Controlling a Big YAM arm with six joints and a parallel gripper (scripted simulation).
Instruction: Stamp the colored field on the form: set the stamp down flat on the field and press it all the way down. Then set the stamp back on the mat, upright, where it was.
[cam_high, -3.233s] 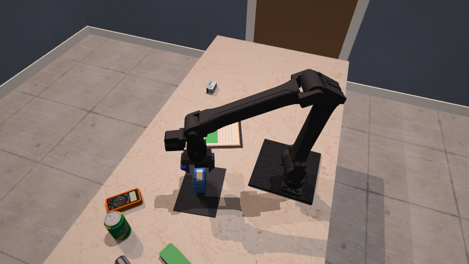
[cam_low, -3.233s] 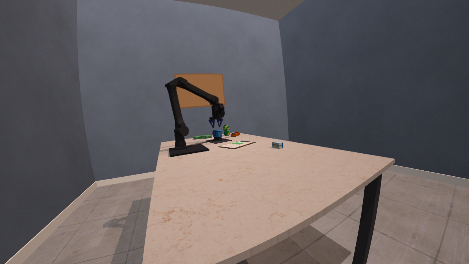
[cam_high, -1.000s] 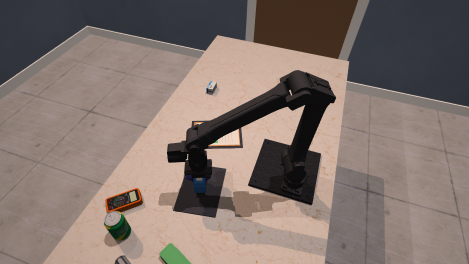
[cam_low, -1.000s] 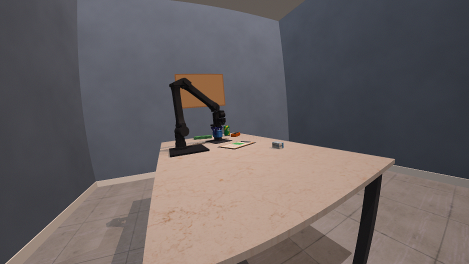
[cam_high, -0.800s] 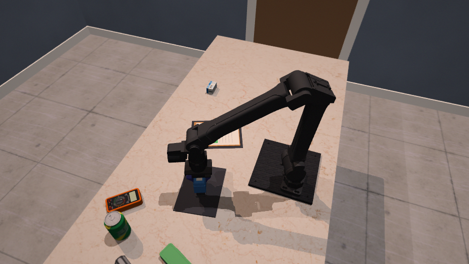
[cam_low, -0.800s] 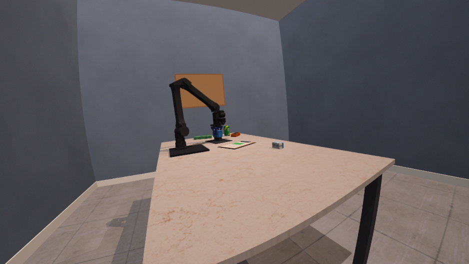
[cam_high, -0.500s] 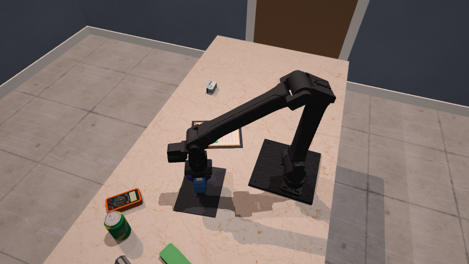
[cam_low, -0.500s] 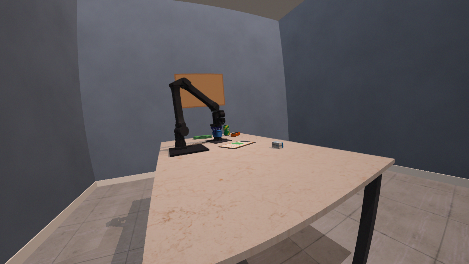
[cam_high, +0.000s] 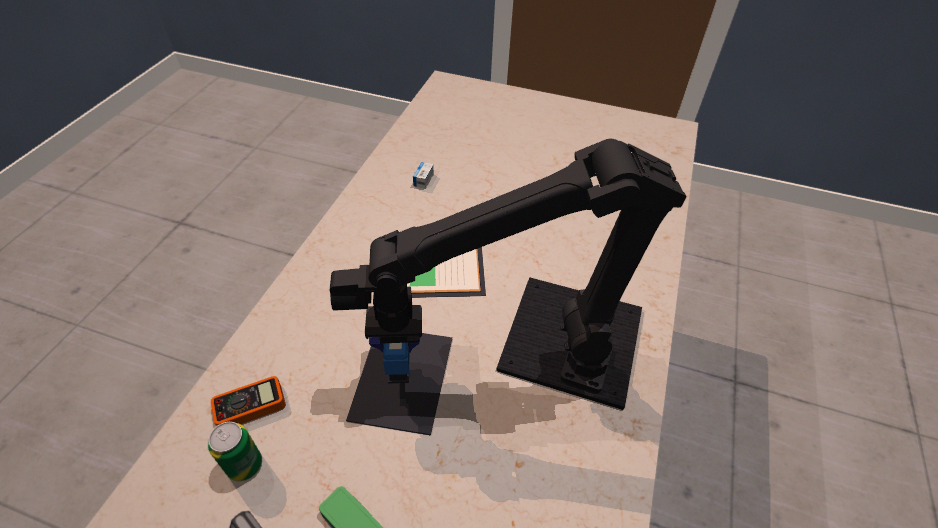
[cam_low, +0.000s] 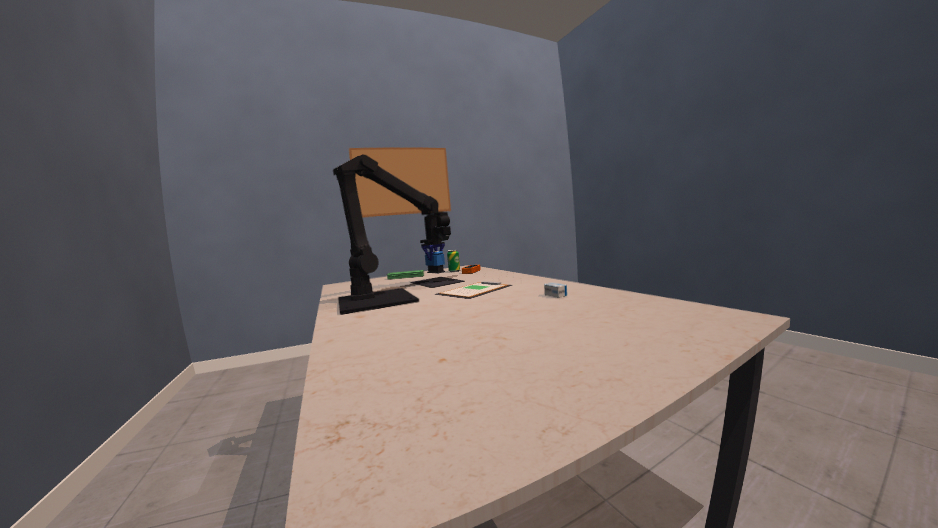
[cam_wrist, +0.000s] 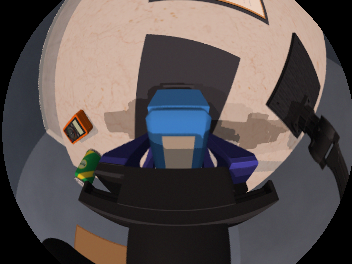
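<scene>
Right now my hand is 8 cm short of the form, 30 cm to the left of it and 11 cm above it. The rest, counted from my hand: dark mat: 11 cm below; stamp: 2 cm below; green flat object: 9 cm behind, 31 cm to the left, 10 cm below.
</scene>
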